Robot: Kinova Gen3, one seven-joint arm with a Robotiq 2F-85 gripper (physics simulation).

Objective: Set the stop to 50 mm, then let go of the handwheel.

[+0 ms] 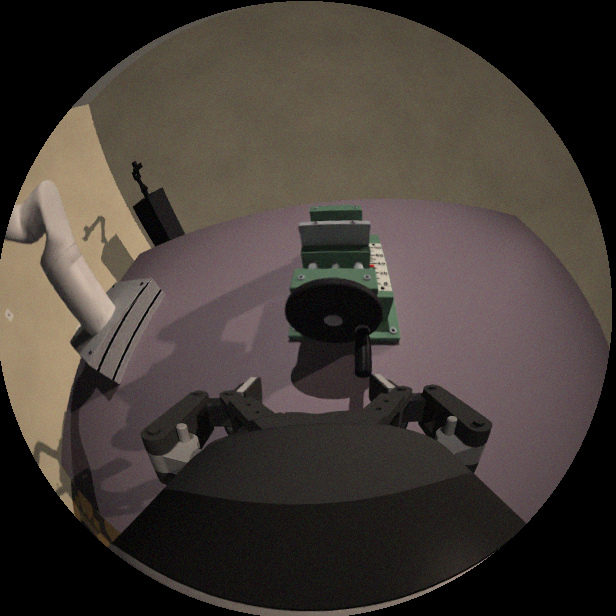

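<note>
A green stop fixture (343,275) stands on the purple table ahead of me. Its black handwheel (333,310) faces me, with a black crank handle (363,351) sticking out at the lower right of the disc. A white scale strip (379,267) with a small red marker runs along the fixture's right side. A grey stop block (335,233) sits on the far part of the fixture. My gripper (314,389) is open, its two fingertips spread wide just short of the crank handle. It holds nothing and touches nothing.
The arm's grey base plate (118,328) and white link (57,247) stand at the left. A black box (158,215) sits at the table's far left edge. Tan and olive walls lie behind.
</note>
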